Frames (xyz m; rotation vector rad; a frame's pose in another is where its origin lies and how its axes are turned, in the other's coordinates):
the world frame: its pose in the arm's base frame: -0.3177 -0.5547 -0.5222 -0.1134 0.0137 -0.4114
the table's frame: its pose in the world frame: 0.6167 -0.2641 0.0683 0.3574 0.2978 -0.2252
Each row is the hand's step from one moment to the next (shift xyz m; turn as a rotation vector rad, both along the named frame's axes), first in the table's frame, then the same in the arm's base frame.
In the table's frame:
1: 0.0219 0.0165 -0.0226 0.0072 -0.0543 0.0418
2: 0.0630 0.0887 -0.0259 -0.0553 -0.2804 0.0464
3: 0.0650 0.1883 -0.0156 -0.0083 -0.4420 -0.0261
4: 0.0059 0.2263 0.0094 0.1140 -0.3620 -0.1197
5: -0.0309 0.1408 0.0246 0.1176 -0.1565 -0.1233
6: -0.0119 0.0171 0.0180 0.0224 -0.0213 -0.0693
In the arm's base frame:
1: 0.0248 0.0081 -0.0241 -0.0235 -0.0595 0.0257
2: 0.1011 0.0410 -0.0244 -0.2117 -0.1975 0.0017
3: 0.1655 0.1118 0.0052 -0.2832 -0.3211 -0.1132
4: 0.1459 0.1648 0.0538 -0.1487 -0.2964 -0.2200
5: 0.0659 0.1153 0.0611 -0.0189 -0.1416 -0.1820
6: 0.0033 0.0134 0.0238 -0.0033 -0.0048 -0.0757

